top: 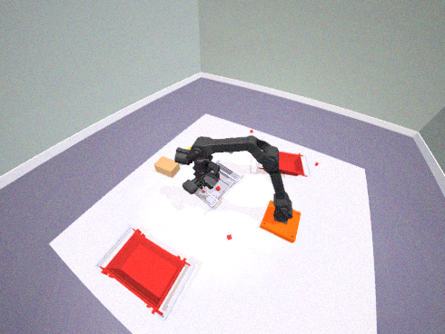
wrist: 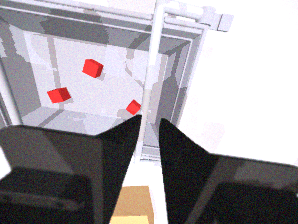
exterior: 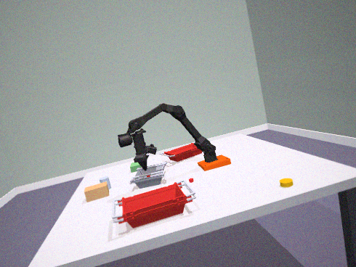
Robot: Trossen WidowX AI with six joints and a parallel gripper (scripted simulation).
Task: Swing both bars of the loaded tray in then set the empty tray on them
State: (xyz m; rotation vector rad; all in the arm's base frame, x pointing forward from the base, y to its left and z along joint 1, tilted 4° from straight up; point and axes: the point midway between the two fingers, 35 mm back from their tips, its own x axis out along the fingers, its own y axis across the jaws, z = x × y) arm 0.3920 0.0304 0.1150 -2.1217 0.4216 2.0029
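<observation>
The red tray lies 38 cm to the right of my gripper tip, 36 cm behind it and 5 cm below it. Also, from my gripper tip: grey cylinder (22 cm ahead, 19 cm to the right, 6 cm below); small red cube (19 cm behind, 15 cm to the left, 8 cm below); tan box (28 cm ahead, 9 cm to the right, 6 cm below).
</observation>
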